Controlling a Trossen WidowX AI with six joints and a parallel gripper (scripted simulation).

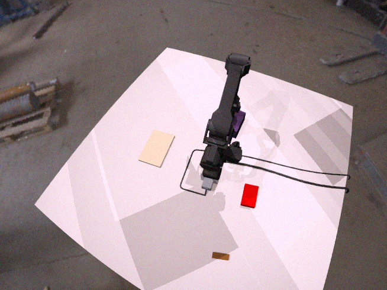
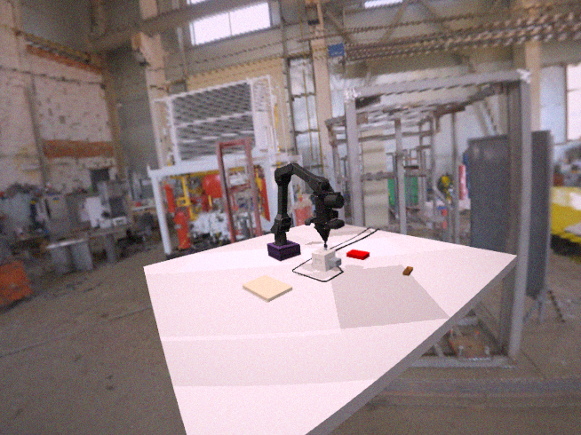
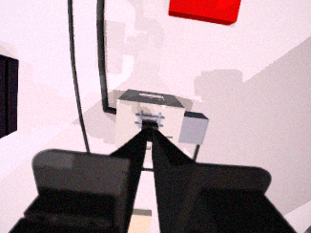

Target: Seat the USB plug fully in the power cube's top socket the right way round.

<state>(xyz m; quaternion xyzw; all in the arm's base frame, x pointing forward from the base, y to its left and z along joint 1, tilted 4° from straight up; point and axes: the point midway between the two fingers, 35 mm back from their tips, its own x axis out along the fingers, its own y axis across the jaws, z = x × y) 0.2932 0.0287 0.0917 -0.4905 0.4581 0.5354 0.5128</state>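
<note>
Now: the USB plug 20 mm below my gripper tip. From my gripper tip the other things lie so: beige plate (310 mm to the right, 110 mm below, 40 mm behind); then small brown block (320 mm ahead, 130 mm to the left, 110 mm below); then red block (160 mm to the left, 110 mm below, 50 mm ahead).
</note>
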